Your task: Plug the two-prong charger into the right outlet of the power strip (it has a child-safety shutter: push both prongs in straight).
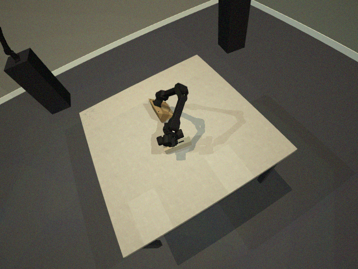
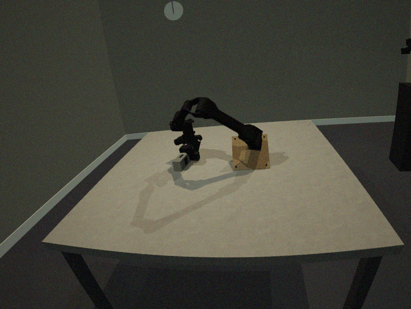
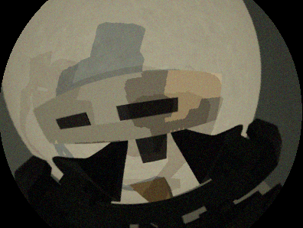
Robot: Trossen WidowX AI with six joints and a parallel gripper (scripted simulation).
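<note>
Now: gripper tip 20 mm short of the black two-prong charger and 10 mm below it.
</note>
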